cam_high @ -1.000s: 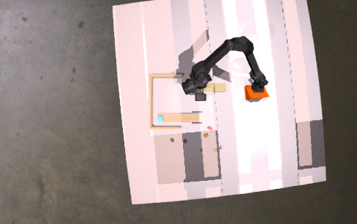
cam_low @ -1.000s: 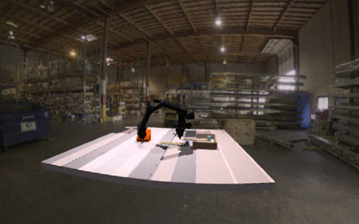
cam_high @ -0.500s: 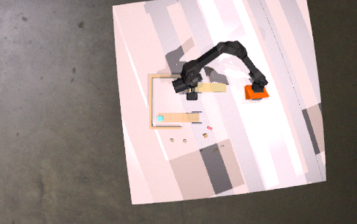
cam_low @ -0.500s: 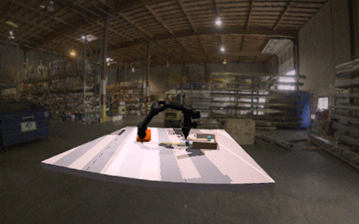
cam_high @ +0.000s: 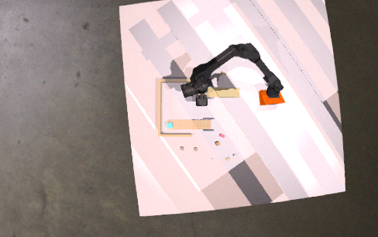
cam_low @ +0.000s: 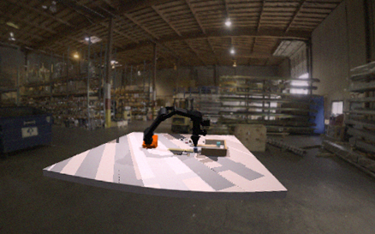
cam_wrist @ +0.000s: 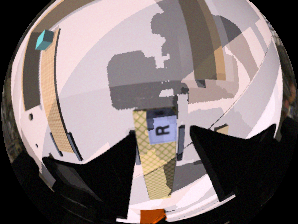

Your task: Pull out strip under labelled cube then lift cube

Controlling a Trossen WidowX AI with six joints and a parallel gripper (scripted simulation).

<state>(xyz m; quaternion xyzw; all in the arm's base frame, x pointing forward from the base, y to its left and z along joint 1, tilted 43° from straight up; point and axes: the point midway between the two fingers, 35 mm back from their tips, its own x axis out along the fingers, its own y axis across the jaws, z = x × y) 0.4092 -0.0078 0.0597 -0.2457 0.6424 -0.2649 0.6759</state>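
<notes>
My gripper tip is 11 cm past the checkered strip, 4 cm above it and 1 cm to the right of it.
</notes>
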